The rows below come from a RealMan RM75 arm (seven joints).
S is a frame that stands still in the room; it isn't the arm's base.
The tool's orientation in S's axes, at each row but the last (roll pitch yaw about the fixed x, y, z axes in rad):
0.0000 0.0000 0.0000
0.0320 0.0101 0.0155
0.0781 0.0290 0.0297
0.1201 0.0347 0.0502
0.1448 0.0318 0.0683
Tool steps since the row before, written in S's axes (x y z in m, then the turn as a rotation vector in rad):
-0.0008 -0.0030 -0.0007 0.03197 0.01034 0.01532
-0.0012 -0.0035 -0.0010 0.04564 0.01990 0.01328
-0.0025 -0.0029 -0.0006 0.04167 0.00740 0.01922
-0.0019 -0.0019 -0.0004 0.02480 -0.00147 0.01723
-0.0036 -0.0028 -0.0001 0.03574 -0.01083 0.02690
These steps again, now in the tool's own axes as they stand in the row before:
-0.0008 -0.0030 -0.0007 0.03197 0.01034 0.01532
-0.0012 -0.0035 -0.0009 0.04581 0.01962 0.01312
-0.0026 -0.0029 -0.0005 0.04130 0.00773 0.01988
-0.0020 -0.0018 -0.0002 0.02408 -0.00053 0.01827
-0.0038 -0.0026 0.0001 0.03404 -0.00907 0.02961

